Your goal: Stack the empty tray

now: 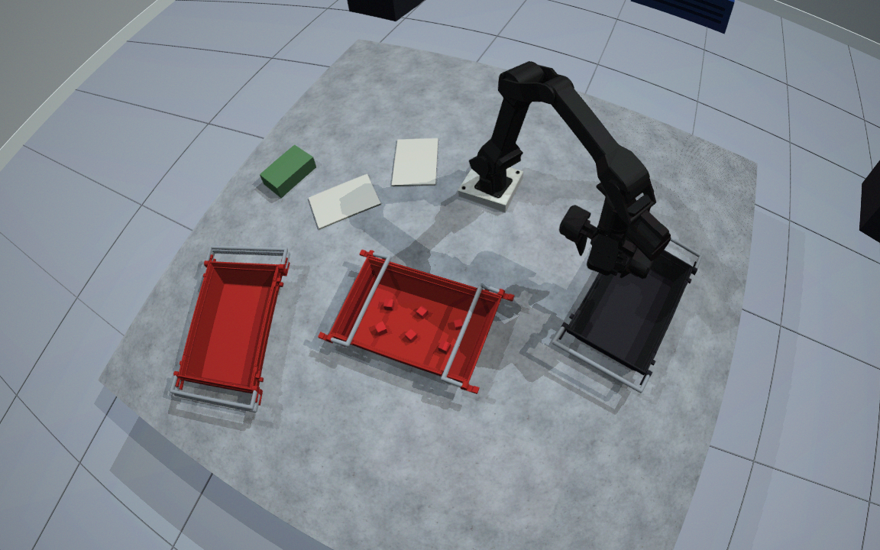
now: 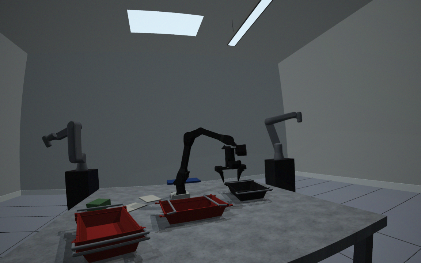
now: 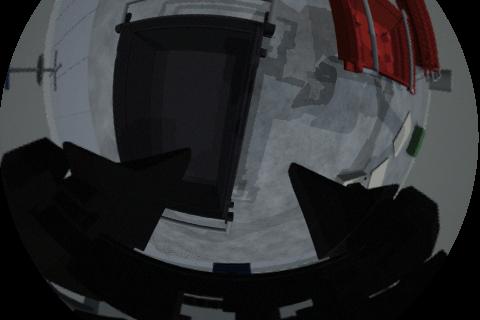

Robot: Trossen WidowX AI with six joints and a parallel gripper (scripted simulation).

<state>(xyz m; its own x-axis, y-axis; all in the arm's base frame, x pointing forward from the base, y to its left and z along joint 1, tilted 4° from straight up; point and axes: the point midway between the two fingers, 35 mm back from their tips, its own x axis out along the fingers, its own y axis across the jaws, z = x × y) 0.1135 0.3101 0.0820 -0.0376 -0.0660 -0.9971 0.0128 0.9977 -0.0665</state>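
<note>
The black tray is 9 cm to the left of my gripper tip and 5 cm below it. The rest, counted from my gripper tip: green block (9 cm ahead, 77 cm to the right, 7 cm below).
</note>
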